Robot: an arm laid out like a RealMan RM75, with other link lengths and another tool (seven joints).
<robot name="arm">
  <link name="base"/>
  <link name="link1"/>
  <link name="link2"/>
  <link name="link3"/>
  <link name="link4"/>
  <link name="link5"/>
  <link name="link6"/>
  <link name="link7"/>
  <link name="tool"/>
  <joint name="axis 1" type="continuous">
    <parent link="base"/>
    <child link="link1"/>
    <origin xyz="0 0 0.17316"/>
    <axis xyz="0 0 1"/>
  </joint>
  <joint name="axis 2" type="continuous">
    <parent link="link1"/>
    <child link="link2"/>
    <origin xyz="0 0 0" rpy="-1.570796 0 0"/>
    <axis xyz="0 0 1"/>
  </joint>
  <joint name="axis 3" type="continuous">
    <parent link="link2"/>
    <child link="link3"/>
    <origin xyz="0 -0.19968 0" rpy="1.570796 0 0"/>
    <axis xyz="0 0 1"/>
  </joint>
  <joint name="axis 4" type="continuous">
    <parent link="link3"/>
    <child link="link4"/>
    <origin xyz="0 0 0" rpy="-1.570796 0 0"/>
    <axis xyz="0 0 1"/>
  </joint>
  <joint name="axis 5" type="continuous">
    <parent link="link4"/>
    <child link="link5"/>
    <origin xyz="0 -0.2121 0" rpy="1.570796 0 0"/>
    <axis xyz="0 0 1"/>
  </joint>
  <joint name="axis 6" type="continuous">
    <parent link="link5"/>
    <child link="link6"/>
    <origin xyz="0 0 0" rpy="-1.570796 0 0"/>
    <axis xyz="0 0 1"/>
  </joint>
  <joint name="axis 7" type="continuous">
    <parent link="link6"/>
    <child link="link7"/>
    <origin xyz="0 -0.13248 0" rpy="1.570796 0 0"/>
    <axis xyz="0 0 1"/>
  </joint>
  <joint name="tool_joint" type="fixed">
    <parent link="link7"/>
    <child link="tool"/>
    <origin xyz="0.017 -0.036 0.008" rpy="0 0.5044 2.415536"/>
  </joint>
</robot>
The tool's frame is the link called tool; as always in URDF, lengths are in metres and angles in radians. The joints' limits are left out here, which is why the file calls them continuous.
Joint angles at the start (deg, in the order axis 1, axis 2, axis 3, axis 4, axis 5, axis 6, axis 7): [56.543, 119.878, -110.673, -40.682, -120.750, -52.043, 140.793]
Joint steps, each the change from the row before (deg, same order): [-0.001, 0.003, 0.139, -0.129, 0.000, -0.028, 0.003]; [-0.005, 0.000, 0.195, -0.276, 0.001, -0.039, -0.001]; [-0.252, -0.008, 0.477, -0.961, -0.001, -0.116, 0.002]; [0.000, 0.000, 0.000, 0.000, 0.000, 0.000, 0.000]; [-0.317, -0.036, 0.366, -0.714, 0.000, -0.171, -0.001]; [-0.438, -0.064, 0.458, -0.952, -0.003, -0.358, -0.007]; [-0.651, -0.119, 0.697, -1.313, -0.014, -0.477, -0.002]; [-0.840, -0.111, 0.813, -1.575, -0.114, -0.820, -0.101]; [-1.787, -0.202, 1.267, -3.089, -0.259, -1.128, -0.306]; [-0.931, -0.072, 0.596, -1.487, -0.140, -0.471, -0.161]
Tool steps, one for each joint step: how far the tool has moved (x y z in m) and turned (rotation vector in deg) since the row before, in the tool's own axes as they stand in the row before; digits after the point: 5 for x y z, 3 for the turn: [0.00073, 0.00049, 0.00001, -0.090, 0.142, -0.030]; [0.00146, 0.00089, 0.00010, -0.131, 0.253, -0.119]; [0.00373, 0.00179, 0.00025, -0.366, 0.760, -0.276]; [0.00000, 0.00000, 0.00000, 0.000, 0.000, 0.000]; [0.00197, 0.00077, -0.00023, -0.252, 0.519, -0.044]; [0.00241, 0.00068, -0.00047, -0.215, 0.633, -0.010]; [0.00300, 0.00112, -0.00116, -0.405, 0.852, 0.029]; [0.00317, 0.00056, -0.00154, -0.203, 0.891, 0.040]; [0.00551, 0.00116, -0.00323, -0.573, 1.573, -0.309]; [0.00238, 0.00047, -0.00174, -0.354, 0.725, -0.164]
